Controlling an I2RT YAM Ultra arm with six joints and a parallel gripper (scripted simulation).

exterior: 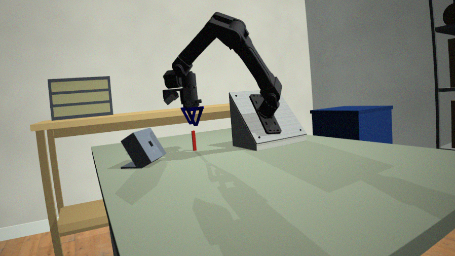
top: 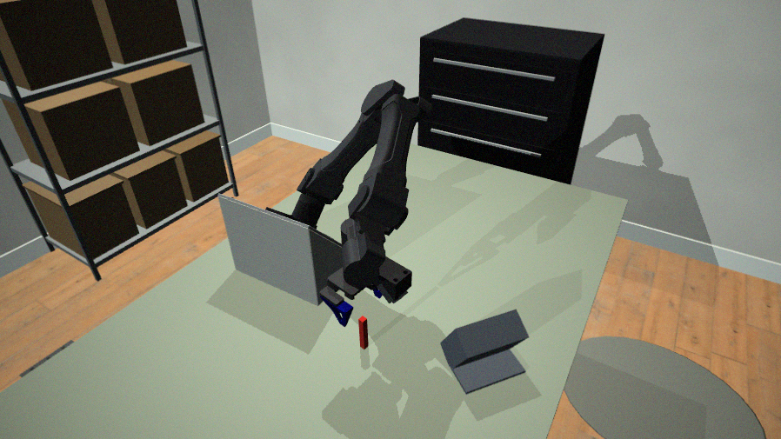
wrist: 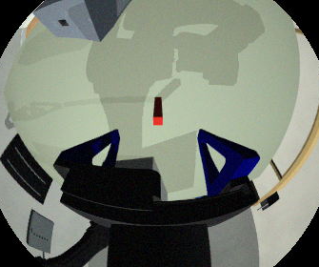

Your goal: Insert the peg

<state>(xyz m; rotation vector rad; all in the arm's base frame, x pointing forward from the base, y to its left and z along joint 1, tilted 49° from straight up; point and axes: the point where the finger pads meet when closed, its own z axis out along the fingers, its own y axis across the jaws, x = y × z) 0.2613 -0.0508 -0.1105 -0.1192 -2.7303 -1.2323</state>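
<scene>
The peg lies 7 cm below my hand.
</scene>
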